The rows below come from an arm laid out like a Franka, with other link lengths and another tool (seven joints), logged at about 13 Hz.
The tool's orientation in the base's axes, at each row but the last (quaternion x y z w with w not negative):
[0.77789, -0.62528, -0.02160, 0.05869]
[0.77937, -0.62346, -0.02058, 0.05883]
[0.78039, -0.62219, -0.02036, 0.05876]
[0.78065, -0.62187, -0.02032, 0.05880]
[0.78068, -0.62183, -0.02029, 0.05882]
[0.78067, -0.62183, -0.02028, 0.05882]
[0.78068, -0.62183, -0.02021, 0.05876]
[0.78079, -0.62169, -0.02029, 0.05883]
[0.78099, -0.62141, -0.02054, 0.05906]
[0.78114, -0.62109, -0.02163, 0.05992]
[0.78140, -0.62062, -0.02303, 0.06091]
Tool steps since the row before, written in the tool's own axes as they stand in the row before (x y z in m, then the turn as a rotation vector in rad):
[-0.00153, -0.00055, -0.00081, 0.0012, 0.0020, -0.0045]
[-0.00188, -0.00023, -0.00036, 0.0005, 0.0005, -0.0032]
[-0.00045, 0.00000, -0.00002, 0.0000, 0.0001, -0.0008]
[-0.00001, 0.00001, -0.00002, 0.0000, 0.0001, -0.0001]
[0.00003, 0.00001, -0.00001, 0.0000, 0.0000, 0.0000]
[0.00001, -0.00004, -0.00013, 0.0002, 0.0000, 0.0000]
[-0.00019, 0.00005, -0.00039, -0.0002, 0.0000, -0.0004]
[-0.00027, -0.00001, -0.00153, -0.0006, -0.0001, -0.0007]
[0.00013, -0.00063, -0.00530, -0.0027, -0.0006, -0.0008]
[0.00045, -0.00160, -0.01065, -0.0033, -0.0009, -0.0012]
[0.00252, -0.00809, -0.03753, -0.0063, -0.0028, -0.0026]
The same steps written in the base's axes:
[0.00029, 0.00166, 0.00068, -0.0012, -0.0013, 0.0047]
[-0.00016, 0.00190, 0.00025, 0.0000, -0.0004, 0.0033]
[-0.00010, 0.00044, 0.00000, 0.0000, 0.0000, 0.0008]
[-0.00001, 0.00001, 0.00002, -0.0001, 0.0000, 0.0001]
[0.00000, -0.00003, 0.00001, 0.0000, 0.0000, 0.0000]
[0.00005, 0.00001, 0.00012, 0.0000, -0.0002, 0.0000]
[-0.00005, 0.00020, 0.00038, 0.0000, 0.0002, 0.0004]
[0.00011, 0.00037, 0.00151, 0.0000, 0.0007, 0.0007]
[0.00120, 0.00037, 0.00519, 0.0001, 0.0028, 0.0006]
[0.00280, 0.00063, 0.01039, 0.0002, 0.0035, 0.0009]
[0.01259, 0.00185, 0.03631, 0.0016, 0.0069, 0.0020]

